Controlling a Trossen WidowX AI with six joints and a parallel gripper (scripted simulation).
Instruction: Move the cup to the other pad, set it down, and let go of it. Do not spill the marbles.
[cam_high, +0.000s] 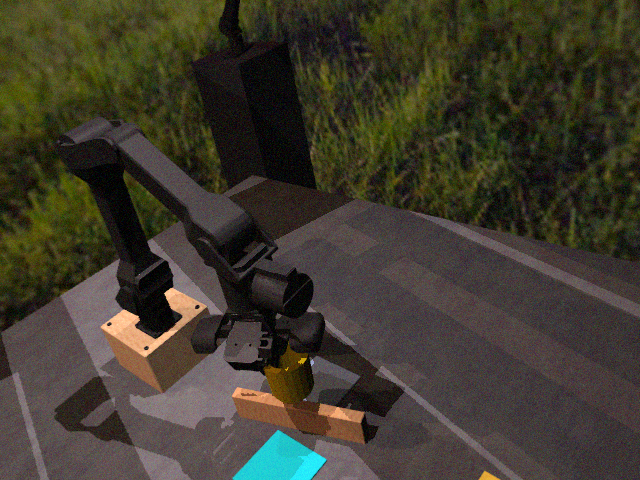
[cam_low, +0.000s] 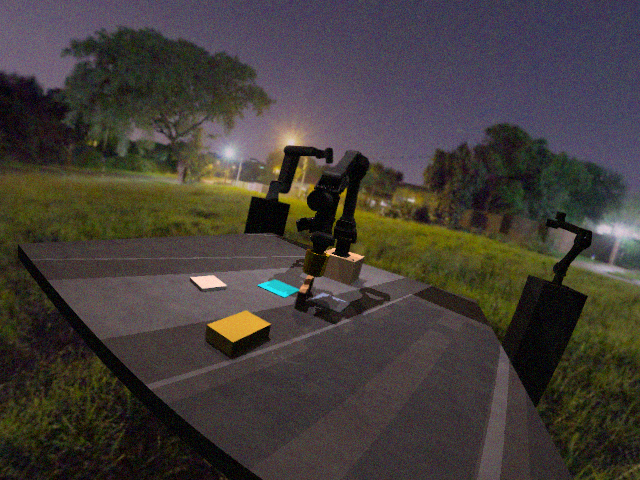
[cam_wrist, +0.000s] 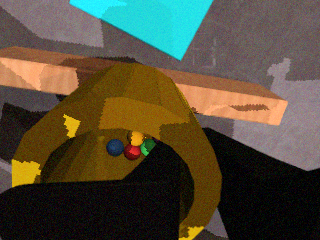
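The cyan pad lies 5 cm ahead of my gripper tip, 7 cm to the right of it and 12 cm below it. The rest, counted from my gripper tip: cup (2 cm ahead, 1 cm to the left); then light blue pad (9 cm to the left, 12 cm below); then wooden bar (3 cm ahead, 1 cm to the left, 9 cm below).
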